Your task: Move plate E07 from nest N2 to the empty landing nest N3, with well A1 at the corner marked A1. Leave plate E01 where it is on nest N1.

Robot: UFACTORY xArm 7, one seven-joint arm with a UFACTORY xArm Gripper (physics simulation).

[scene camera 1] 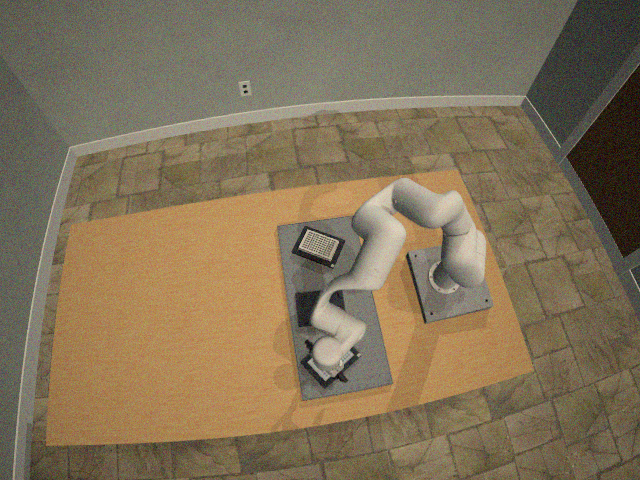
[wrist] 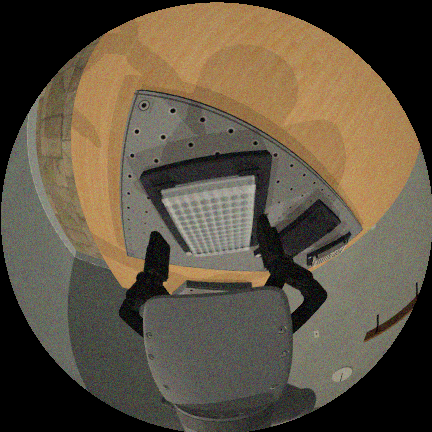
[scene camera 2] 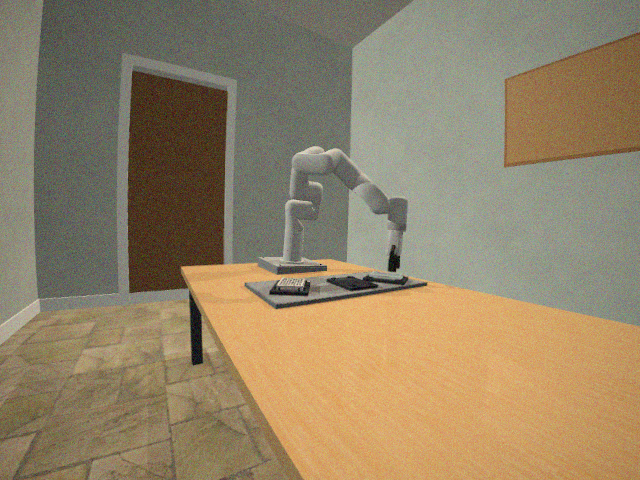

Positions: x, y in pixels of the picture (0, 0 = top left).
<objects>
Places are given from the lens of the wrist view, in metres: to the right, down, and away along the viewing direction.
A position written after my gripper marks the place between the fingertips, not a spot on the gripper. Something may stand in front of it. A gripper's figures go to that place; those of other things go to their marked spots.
my gripper (wrist: 208, 231): -0.01, 0.01, 0.14
grey perforated deck plate (wrist: 172, 131): -0.04, -0.07, 0.10
</objects>
